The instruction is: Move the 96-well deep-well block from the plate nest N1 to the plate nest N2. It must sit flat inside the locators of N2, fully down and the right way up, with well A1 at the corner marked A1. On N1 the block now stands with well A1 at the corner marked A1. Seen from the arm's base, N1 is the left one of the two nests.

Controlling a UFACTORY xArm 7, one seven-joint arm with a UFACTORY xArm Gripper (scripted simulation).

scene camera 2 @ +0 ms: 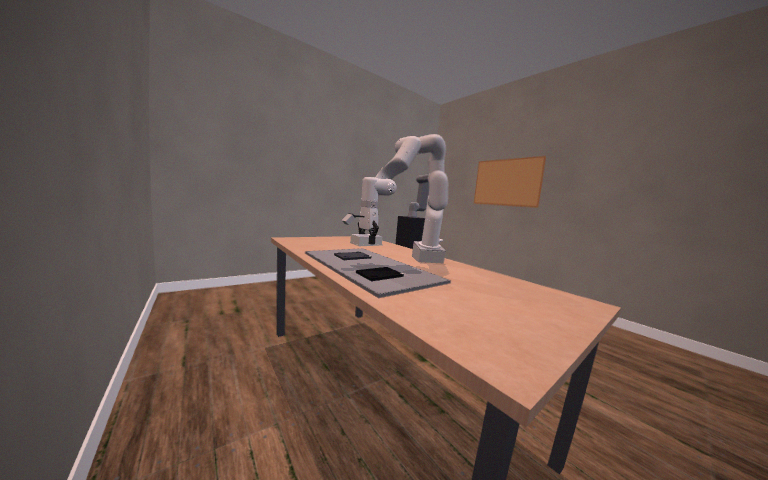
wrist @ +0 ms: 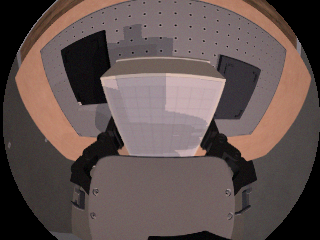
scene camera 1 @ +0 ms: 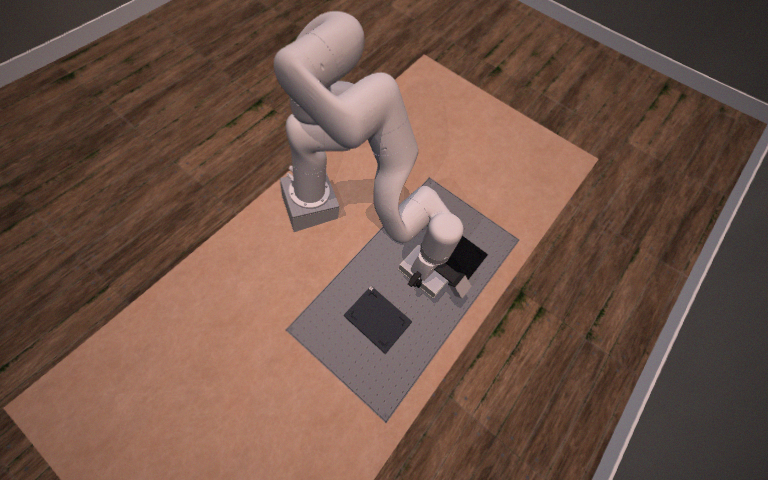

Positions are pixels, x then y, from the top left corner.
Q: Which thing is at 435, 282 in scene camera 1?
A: A deep-well block.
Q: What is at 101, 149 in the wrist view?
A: My gripper.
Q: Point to a nest N2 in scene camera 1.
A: At 378, 319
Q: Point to a deep-well block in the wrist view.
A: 162, 105
